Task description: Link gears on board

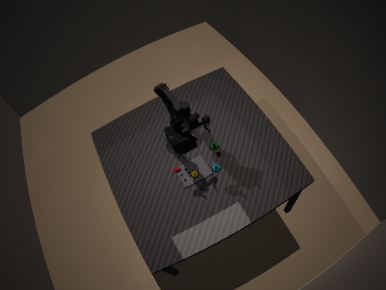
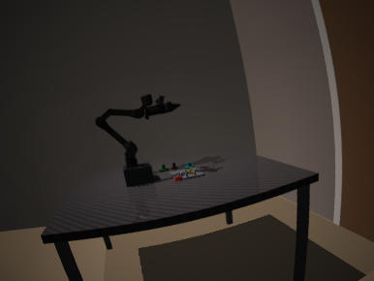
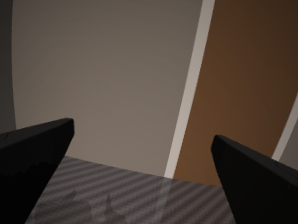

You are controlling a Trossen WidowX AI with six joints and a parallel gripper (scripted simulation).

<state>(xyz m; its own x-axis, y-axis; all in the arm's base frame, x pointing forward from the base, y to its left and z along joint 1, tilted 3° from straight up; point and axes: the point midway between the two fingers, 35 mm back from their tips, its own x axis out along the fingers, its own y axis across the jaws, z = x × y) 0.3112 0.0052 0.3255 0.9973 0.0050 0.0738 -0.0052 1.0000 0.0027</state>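
The teal gear lies 30 mm ahead of my gripper tip, 40 mm to the left of it and 400 mm below it. Also, from my gripper tip: brown gear: 60 mm behind, 110 mm to the left, 400 mm below; green gear: 130 mm behind, 130 mm to the left, 400 mm below; yellow gear: 20 mm behind, 110 mm to the right, 400 mm below.
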